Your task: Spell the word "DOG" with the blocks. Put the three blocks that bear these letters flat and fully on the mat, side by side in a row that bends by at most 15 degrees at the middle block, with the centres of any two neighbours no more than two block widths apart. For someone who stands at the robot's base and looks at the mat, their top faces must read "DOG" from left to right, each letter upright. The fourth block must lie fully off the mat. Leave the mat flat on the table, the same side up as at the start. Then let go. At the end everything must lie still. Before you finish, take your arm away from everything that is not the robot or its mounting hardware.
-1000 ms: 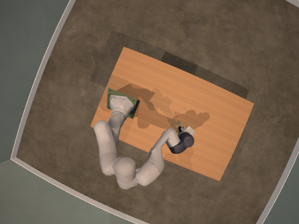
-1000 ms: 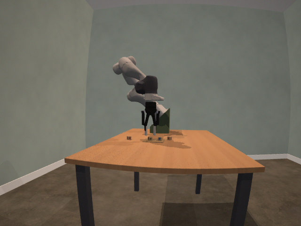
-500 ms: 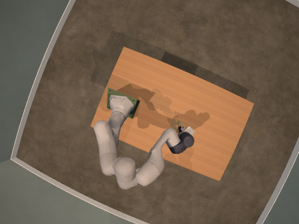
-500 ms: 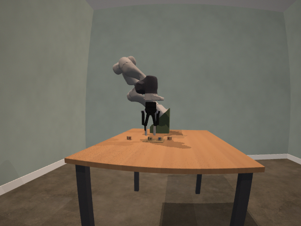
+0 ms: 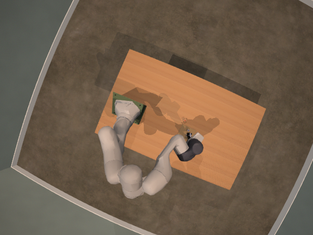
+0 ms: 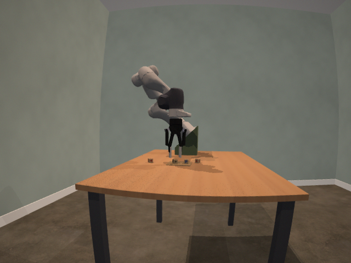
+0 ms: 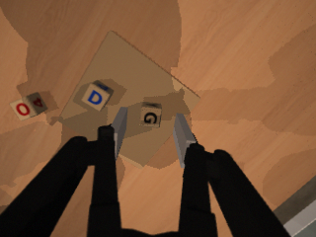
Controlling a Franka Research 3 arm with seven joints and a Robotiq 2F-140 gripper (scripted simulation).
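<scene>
Right now the G block is 50 mm below my hand. Round my hand: mat (70 mm below, 30 mm to the left, 10 mm behind).
</scene>
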